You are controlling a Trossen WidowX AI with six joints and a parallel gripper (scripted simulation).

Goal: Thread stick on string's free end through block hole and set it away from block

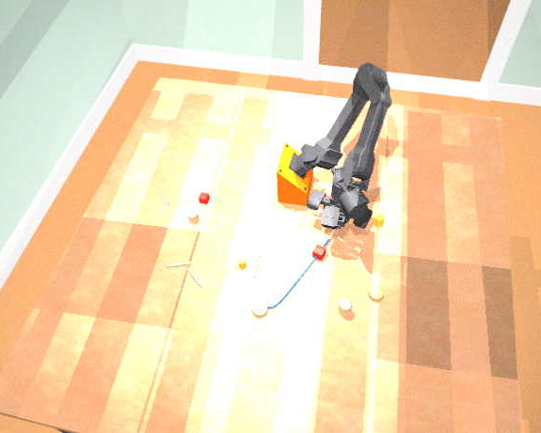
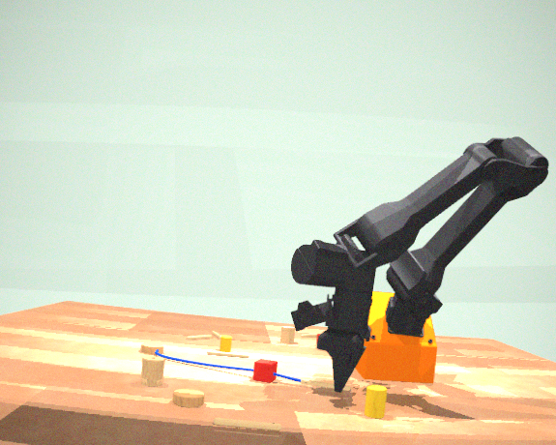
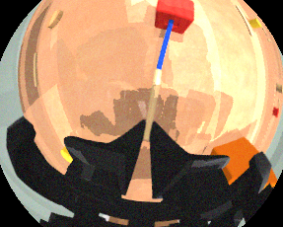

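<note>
The thin wooden stick is 3 cm ahead of my gripper tip, 1 cm to the right of it and 1 cm above it. The rest, counted from my gripper tip: red cube: 11 cm ahead, 3 cm to the right, 1 cm above; then loose stick: 22 cm to the left, 11 cm ahead; then round wooden button: 33 cm ahead, 15 cm to the right, 1 cm above.
</note>
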